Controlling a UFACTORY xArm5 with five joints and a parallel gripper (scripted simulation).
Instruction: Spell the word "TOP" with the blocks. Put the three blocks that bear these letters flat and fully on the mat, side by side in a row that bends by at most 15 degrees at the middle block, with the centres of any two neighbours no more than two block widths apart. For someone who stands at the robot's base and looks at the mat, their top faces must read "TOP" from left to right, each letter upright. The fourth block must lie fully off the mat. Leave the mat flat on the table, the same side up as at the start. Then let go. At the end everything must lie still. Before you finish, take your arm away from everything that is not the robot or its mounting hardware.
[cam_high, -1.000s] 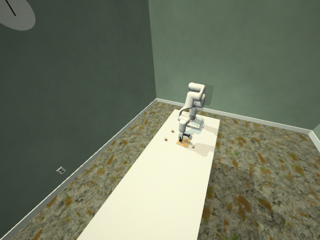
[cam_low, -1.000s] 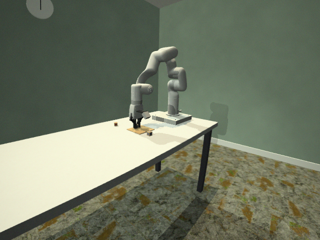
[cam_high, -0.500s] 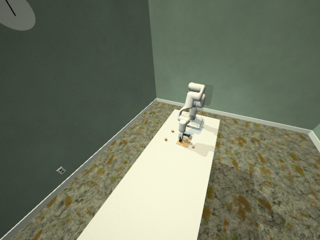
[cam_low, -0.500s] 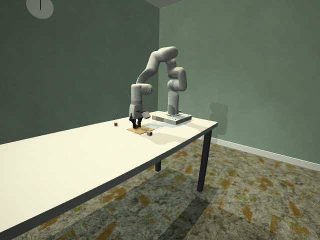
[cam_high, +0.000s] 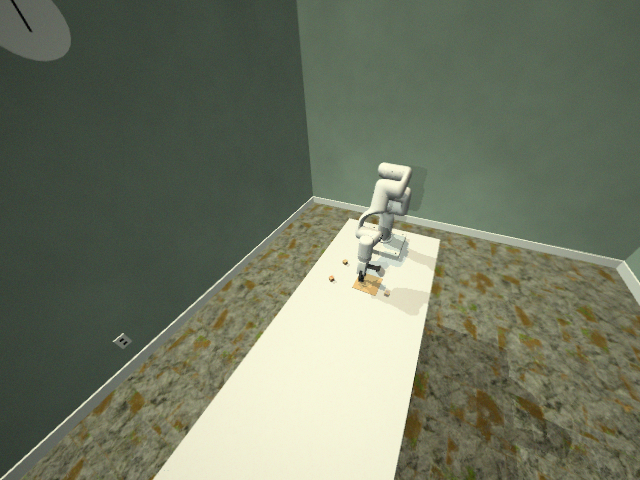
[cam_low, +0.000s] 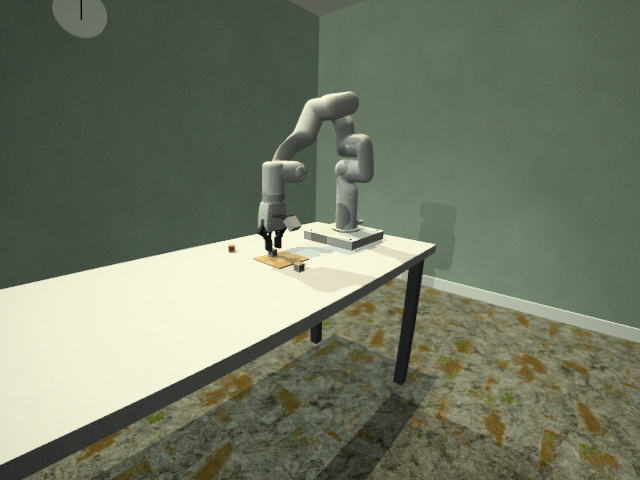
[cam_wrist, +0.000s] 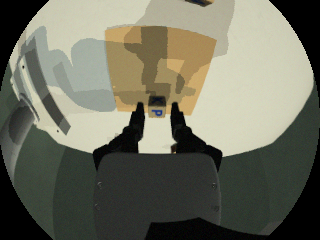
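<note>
Now: the tan mat 50 mm below my hand, 40 mm to the left of it and 10 mm behind it.
</note>
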